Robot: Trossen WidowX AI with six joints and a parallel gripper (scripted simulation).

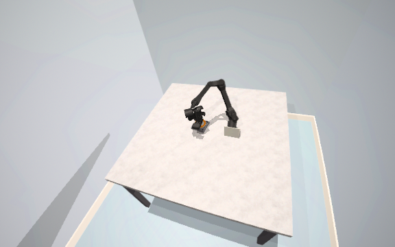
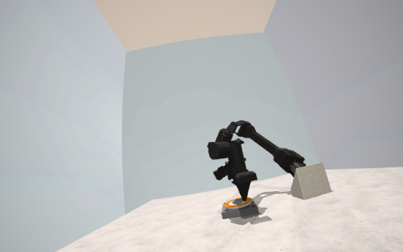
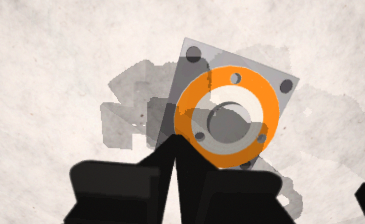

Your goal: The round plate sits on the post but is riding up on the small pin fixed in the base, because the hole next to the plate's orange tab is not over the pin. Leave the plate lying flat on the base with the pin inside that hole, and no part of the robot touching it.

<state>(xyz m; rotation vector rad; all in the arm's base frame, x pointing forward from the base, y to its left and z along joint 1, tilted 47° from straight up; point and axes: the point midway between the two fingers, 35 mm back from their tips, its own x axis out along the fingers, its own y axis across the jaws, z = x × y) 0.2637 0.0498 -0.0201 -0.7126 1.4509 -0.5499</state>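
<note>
Now: gripper tip 50 mm to the left of the grey square base, 20 mm short of it and 20 mm above it.
</note>
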